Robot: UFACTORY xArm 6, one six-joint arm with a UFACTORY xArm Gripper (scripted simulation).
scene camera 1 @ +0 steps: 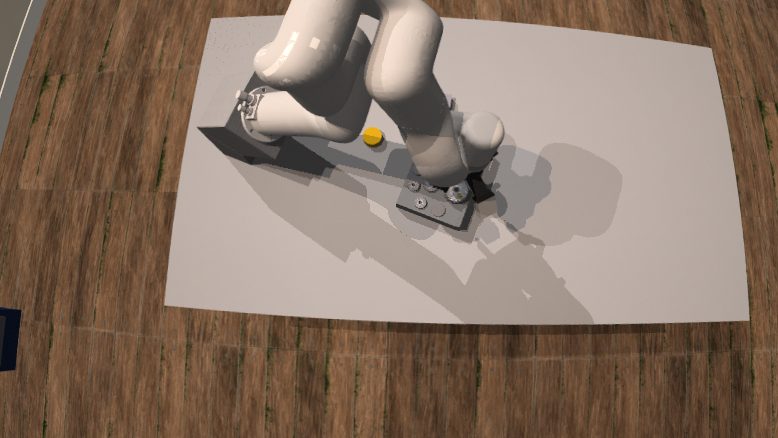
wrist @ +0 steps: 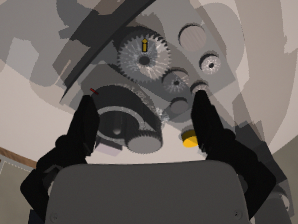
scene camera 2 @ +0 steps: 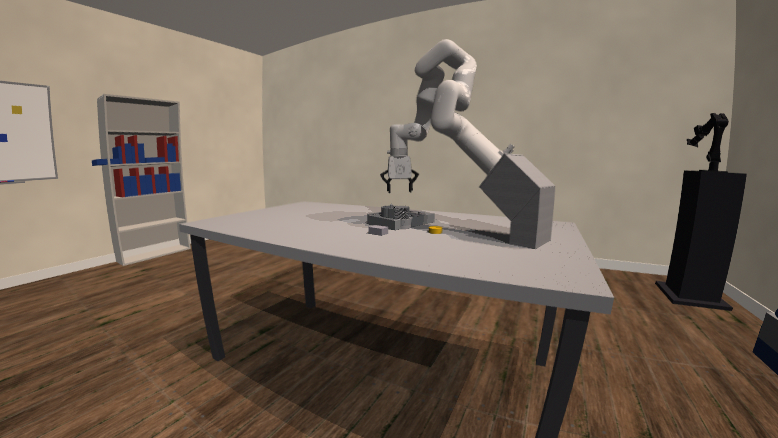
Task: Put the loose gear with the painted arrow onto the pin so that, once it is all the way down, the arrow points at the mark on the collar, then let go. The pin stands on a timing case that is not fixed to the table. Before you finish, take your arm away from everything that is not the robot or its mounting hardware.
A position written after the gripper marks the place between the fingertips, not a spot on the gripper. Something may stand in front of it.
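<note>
There's a gear point(wrist: 139, 43), and there's a timing case point(scene camera 2: 399, 217), with the case point(wrist: 149, 103) showing from the wrist too. As for the gripper point(scene camera 1: 459, 178), you get it in scene camera 2 as well, the gripper point(scene camera 2: 399, 192), and again from the wrist, the gripper point(wrist: 144, 104).
</note>
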